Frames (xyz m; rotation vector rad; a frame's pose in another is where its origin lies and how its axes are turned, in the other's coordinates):
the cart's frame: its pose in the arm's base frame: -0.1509 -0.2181 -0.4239 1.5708 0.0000 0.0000
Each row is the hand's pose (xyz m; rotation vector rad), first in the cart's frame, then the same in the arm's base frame.
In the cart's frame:
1: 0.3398 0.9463 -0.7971 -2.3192 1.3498 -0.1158
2: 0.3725 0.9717 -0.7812 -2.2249 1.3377 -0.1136
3: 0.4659 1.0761 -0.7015 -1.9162 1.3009 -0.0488
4: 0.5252 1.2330 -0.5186 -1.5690 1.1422 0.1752
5: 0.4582 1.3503 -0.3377 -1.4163 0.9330 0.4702
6: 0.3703 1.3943 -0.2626 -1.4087 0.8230 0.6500
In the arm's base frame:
1: 0.1889 0.5790 0.5224 -0.9491 0.8200 0.6904
2: 0.2216 0.5631 0.5478 -0.8528 0.8243 0.6953
3: 0.3150 0.4834 0.6522 -0.5375 0.8039 0.7457
4: 0.3743 0.3005 0.8091 -0.1545 0.6075 0.8277
5: 0.3073 0.1196 0.9264 0.0249 0.2977 0.9026
6: 0.2194 0.0445 0.9704 0.0314 0.1114 0.9485

